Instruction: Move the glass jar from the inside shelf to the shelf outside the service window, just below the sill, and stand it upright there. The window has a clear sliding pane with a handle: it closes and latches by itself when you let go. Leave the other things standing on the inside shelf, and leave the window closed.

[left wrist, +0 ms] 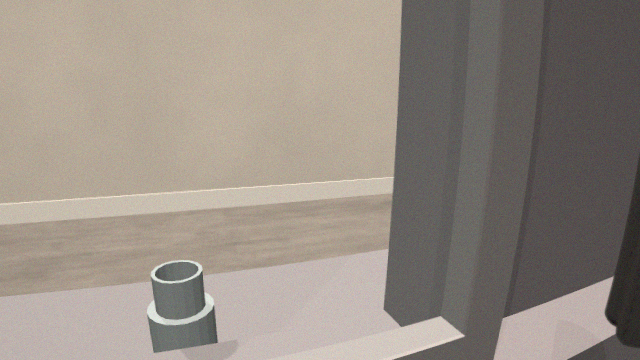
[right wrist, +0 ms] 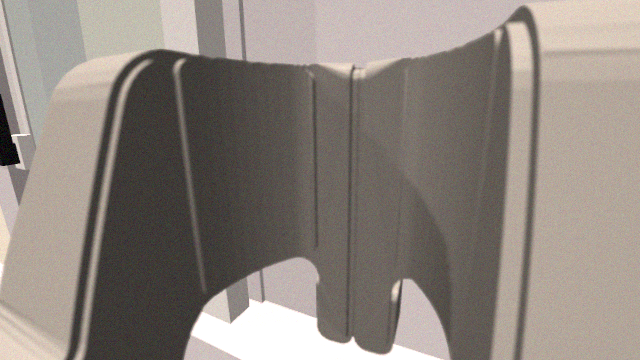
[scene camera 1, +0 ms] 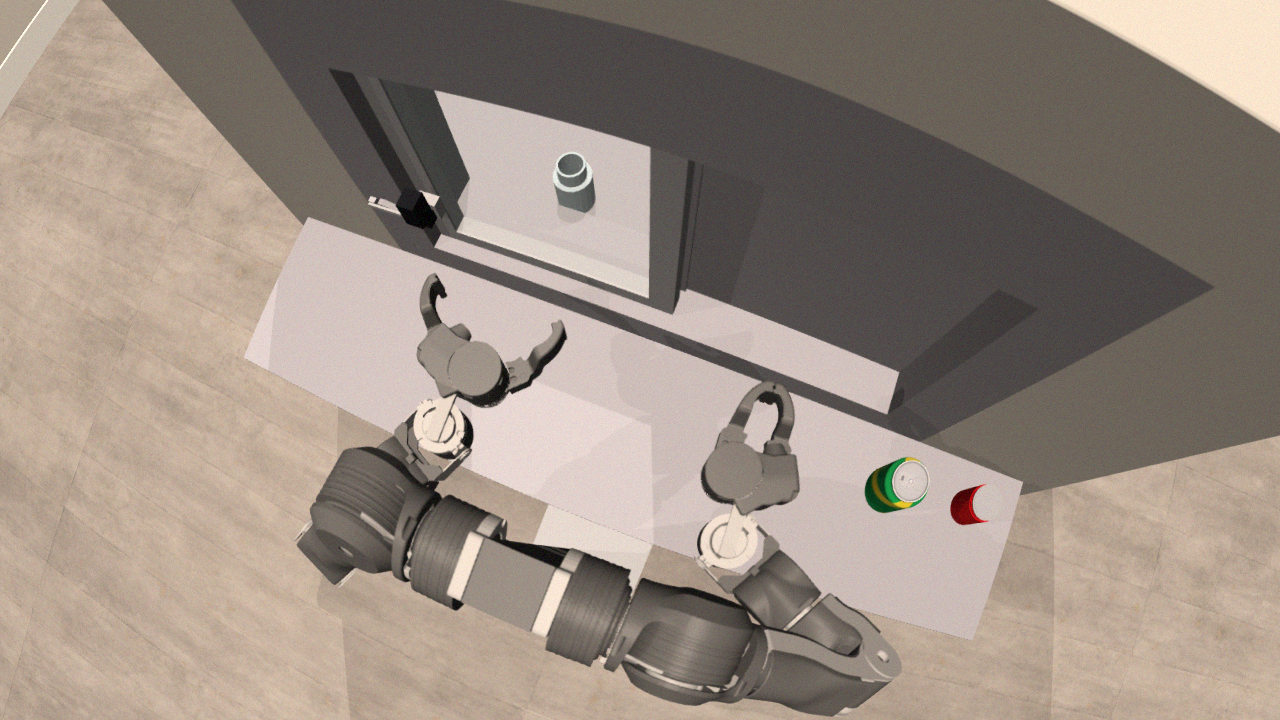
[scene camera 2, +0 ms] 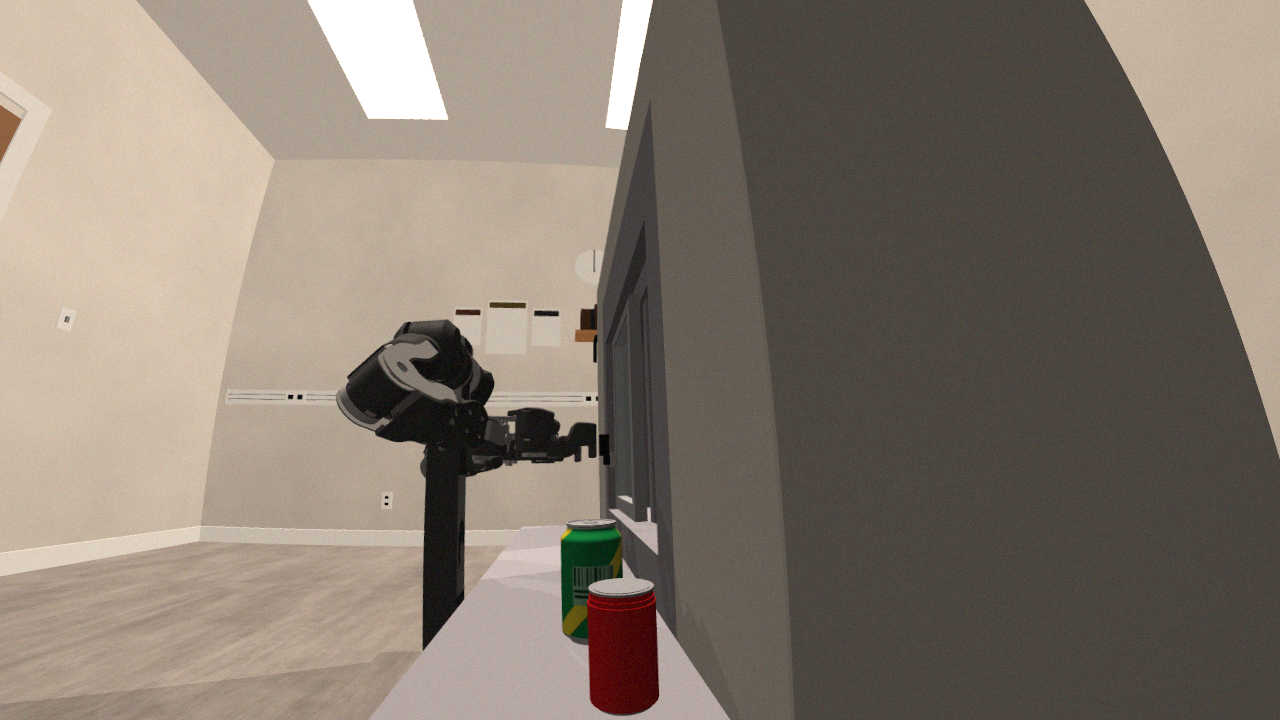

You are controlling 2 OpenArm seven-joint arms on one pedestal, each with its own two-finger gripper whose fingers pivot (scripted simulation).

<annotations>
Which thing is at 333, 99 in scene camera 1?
A window jamb.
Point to my right gripper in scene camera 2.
596, 440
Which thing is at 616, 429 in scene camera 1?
An inside shelf.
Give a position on a sill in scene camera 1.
706, 328
</annotations>
